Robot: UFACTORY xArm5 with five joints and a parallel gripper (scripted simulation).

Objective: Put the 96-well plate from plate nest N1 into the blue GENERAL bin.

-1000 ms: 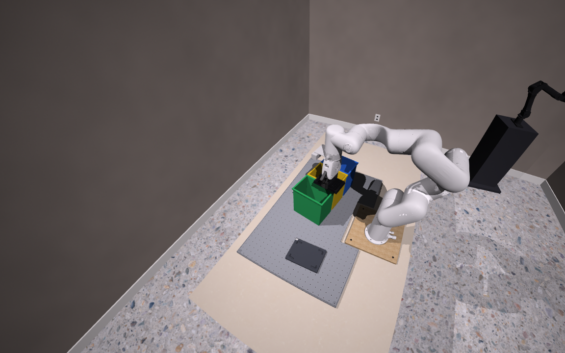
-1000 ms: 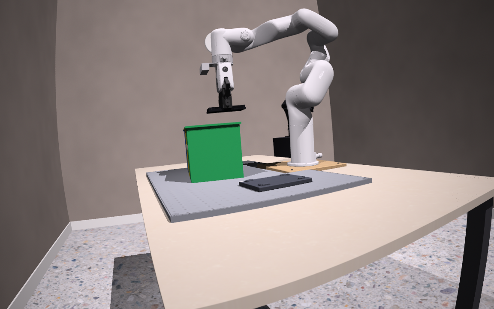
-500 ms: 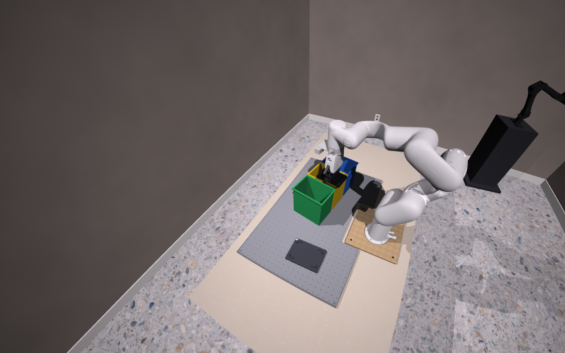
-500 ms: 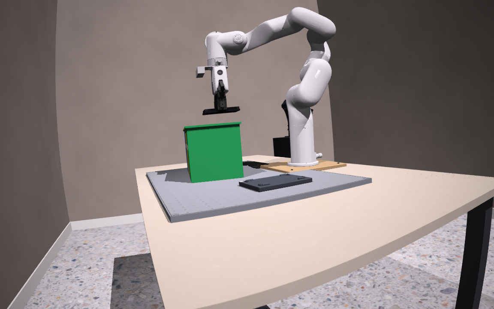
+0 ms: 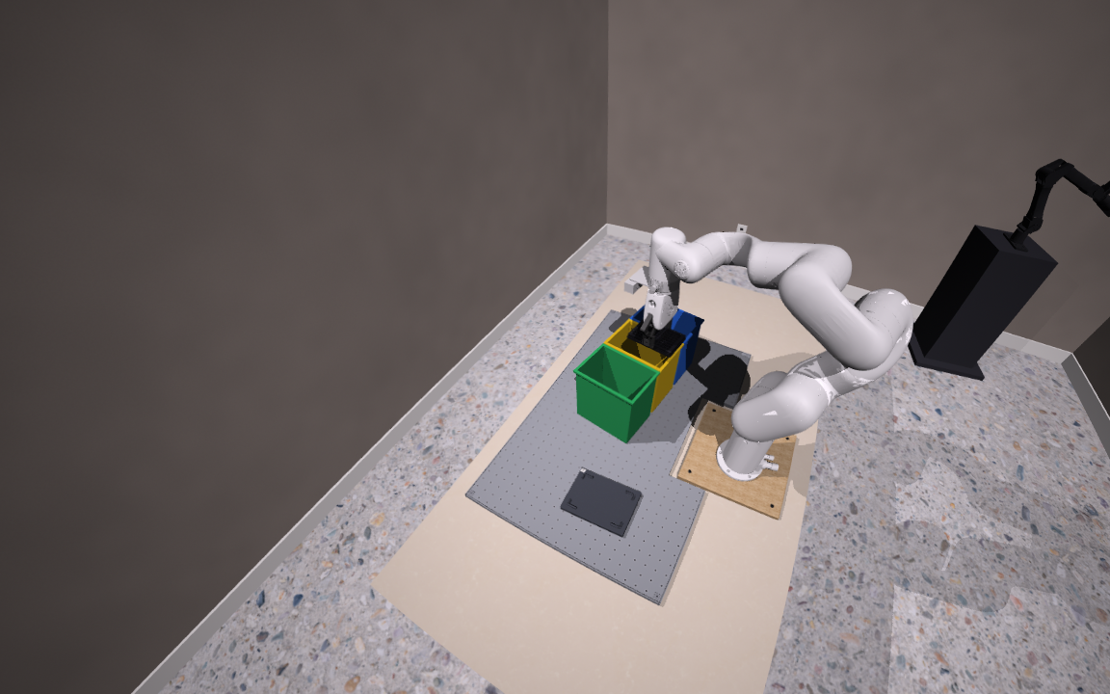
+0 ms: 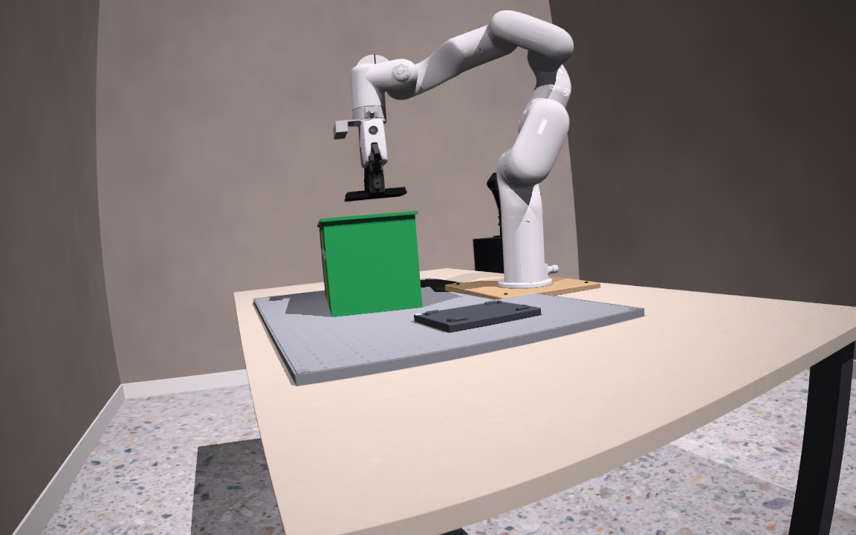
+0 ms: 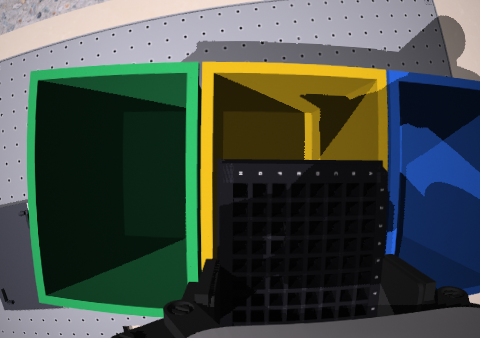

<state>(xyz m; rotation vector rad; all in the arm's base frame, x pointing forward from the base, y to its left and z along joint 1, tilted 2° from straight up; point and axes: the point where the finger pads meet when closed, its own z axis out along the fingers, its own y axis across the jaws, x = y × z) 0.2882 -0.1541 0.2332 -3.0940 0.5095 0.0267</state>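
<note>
Now: the blue bin 150 mm to the right of my hand, 150 mm below it and 10 mm behind it. Also, from my hand: black 96-well plate (10 mm below); green bin (150 mm below, 110 mm to the left, 80 mm ahead); yellow bin (150 mm below, 30 mm ahead, 20 mm to the right).
</note>
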